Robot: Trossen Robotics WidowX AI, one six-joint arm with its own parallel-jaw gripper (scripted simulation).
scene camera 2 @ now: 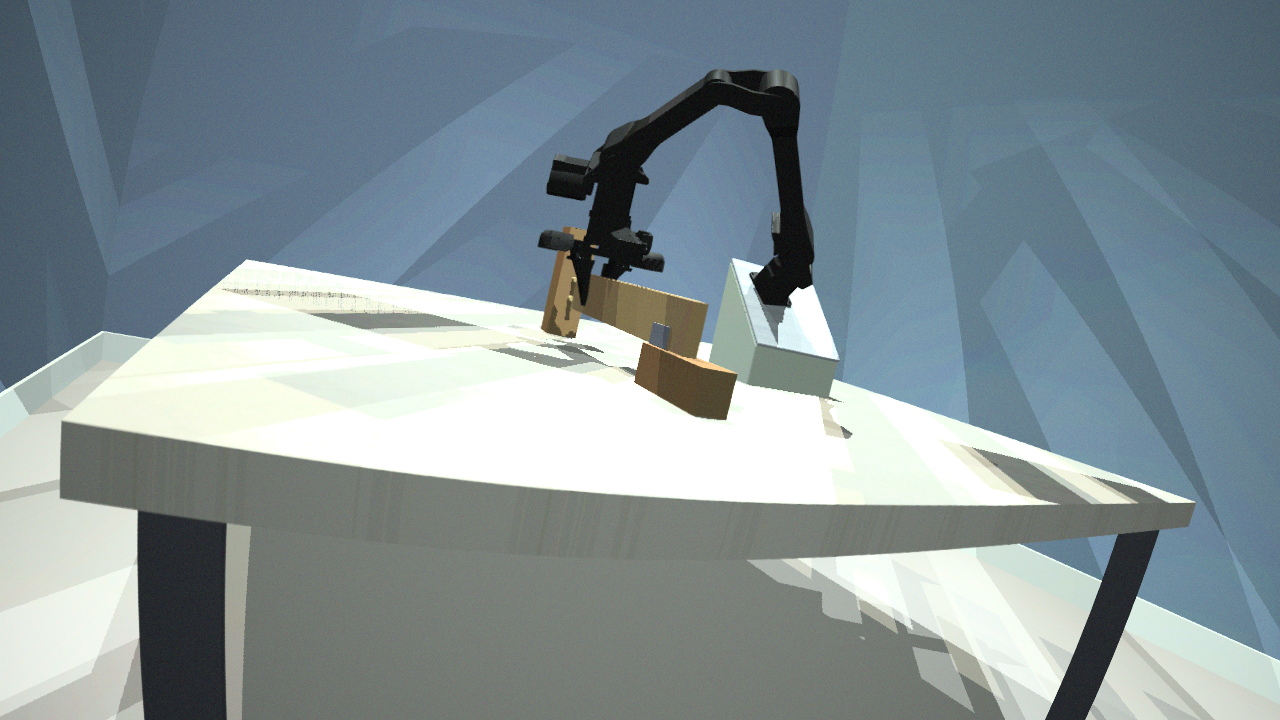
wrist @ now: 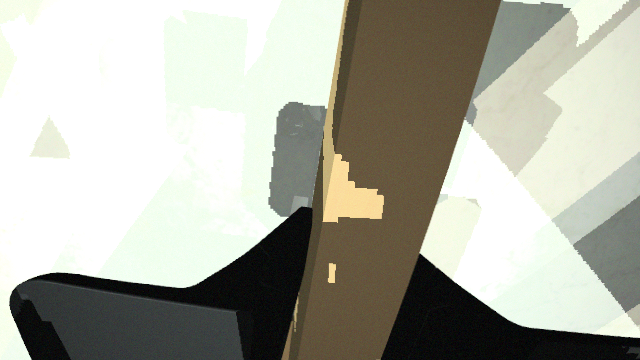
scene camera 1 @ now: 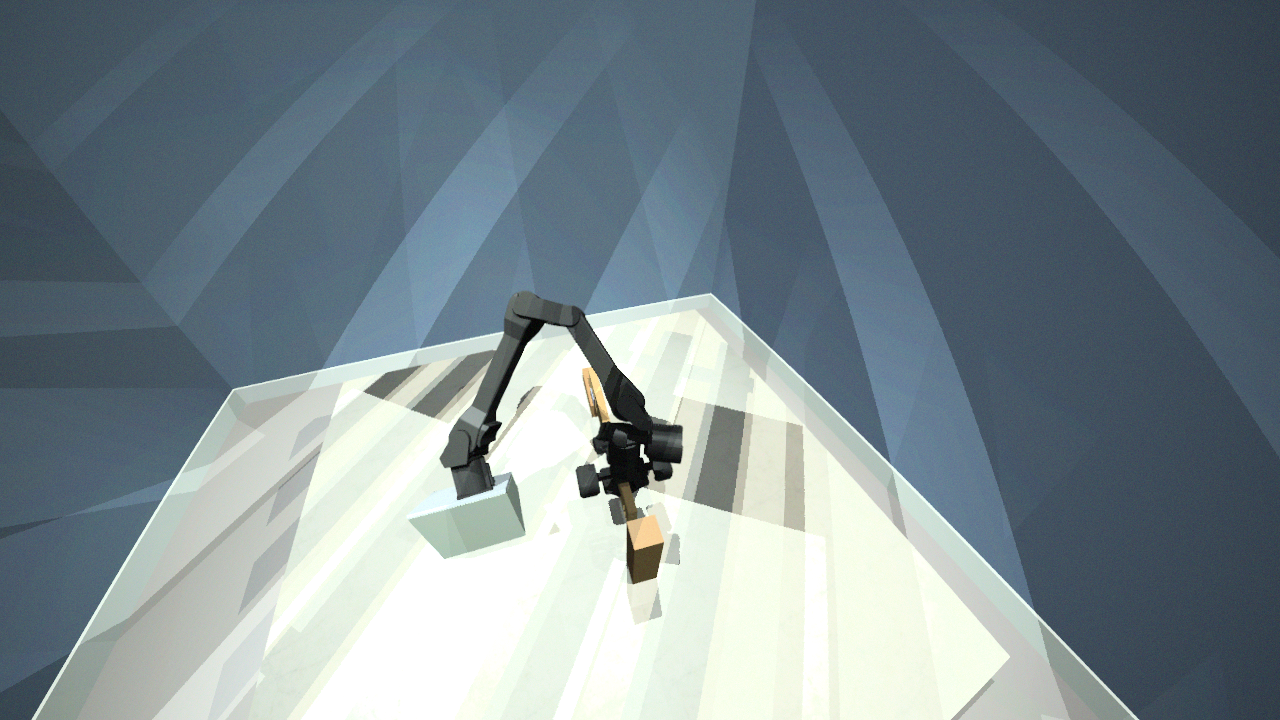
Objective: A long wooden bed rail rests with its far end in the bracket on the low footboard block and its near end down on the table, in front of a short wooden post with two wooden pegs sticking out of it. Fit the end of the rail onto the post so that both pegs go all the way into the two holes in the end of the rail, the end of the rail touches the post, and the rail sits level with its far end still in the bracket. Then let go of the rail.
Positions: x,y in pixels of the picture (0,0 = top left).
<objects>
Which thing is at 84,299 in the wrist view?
The gripper.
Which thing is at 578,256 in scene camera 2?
The gripper.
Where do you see a wooden bed rail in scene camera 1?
600,406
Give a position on a wooden bed rail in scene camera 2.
631,308
</objects>
